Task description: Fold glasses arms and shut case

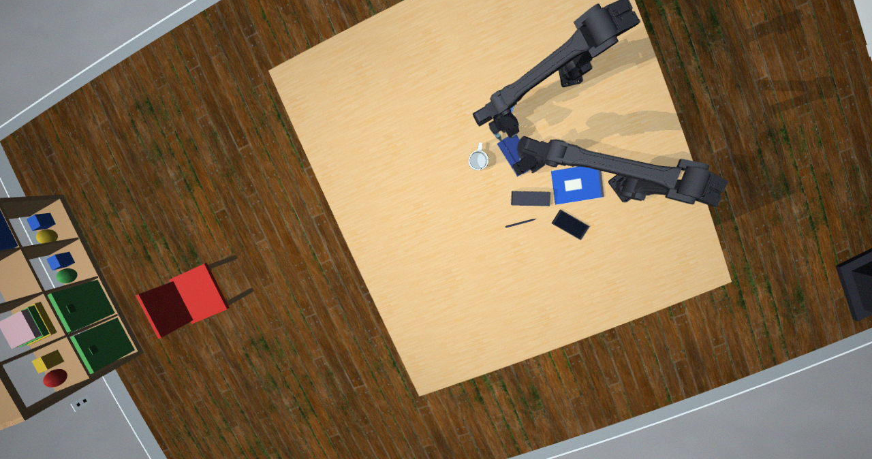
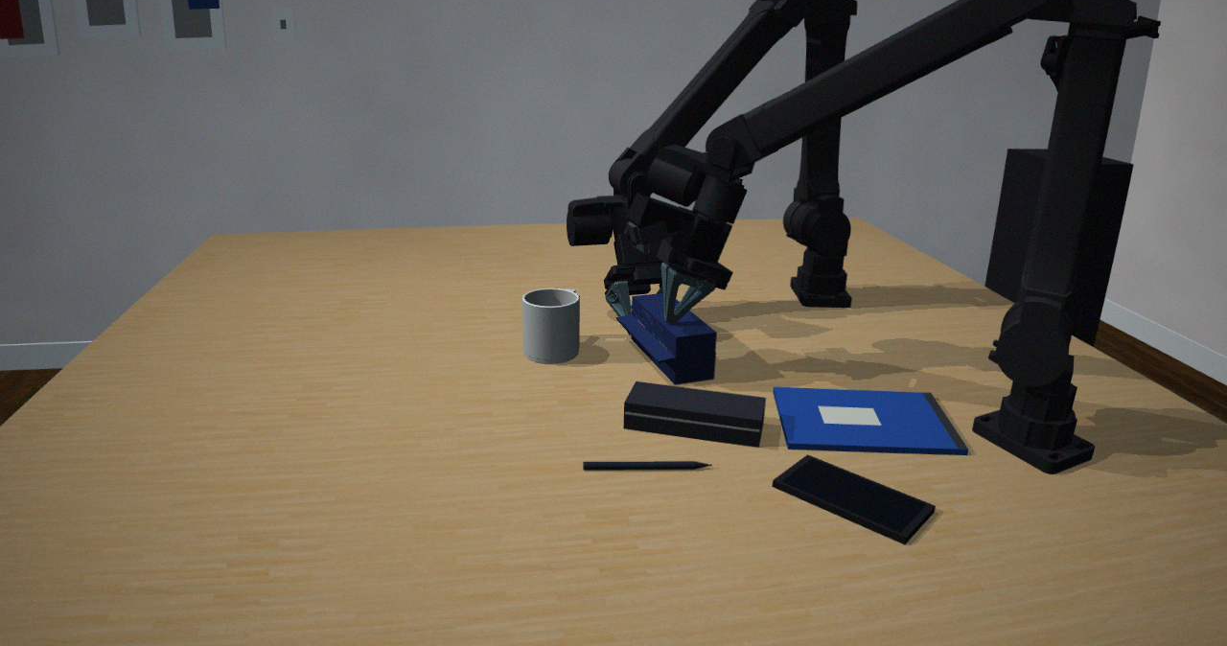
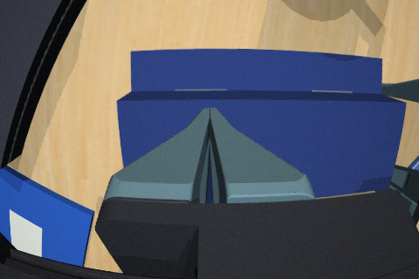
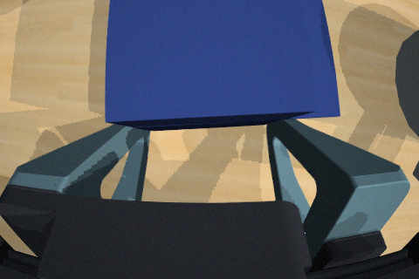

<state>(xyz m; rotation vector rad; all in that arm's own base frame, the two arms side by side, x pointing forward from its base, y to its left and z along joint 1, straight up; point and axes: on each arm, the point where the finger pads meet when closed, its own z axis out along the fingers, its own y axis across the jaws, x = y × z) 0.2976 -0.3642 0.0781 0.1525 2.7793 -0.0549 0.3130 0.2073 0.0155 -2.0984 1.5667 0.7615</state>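
Right now the blue glasses case is 4 cm to the right of my left hand, 4 cm below it and 1 cm behind it. Round my left hand: grey mug: 15 cm ahead, 9 cm to the right, 4 cm below; then black box: 16 cm to the left, 6 cm below, 2 cm ahead.
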